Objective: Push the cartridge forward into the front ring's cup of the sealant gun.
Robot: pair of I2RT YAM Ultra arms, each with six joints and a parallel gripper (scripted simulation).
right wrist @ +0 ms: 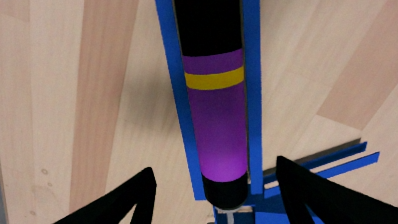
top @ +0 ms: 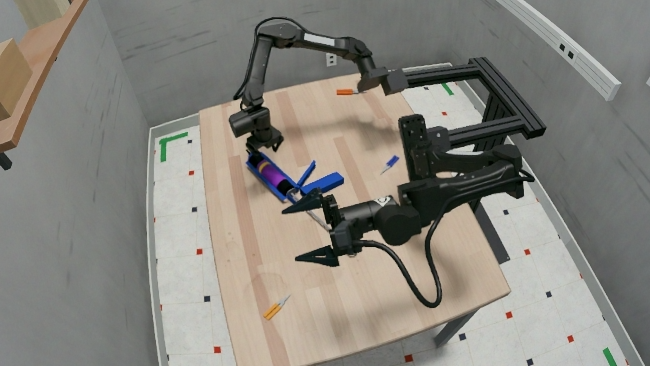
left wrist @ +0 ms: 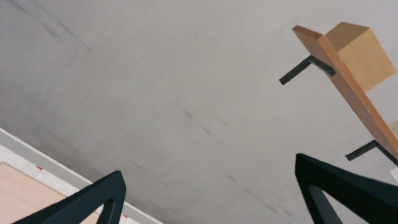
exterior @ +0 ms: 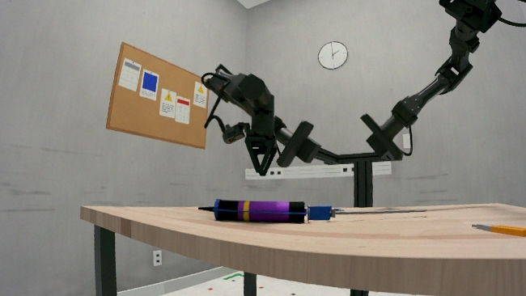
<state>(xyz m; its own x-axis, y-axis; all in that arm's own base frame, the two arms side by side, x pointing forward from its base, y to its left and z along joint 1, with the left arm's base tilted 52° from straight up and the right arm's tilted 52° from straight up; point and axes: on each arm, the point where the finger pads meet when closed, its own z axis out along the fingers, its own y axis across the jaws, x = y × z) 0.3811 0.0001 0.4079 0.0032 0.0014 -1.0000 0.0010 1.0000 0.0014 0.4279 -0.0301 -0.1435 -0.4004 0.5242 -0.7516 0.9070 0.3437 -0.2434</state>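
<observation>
My right hand is 100 mm above the purple cartridge, 20 mm to the left of it and 10 mm short of it. Also, from my right hand: blue-handled tool (410 mm behind, 120 mm below, 90 mm to the left); then plunger rod (250 mm to the left, 110 mm below, 110 mm behind); then blue sealant gun (120 mm to the left, 100 mm below, 90 mm behind).
</observation>
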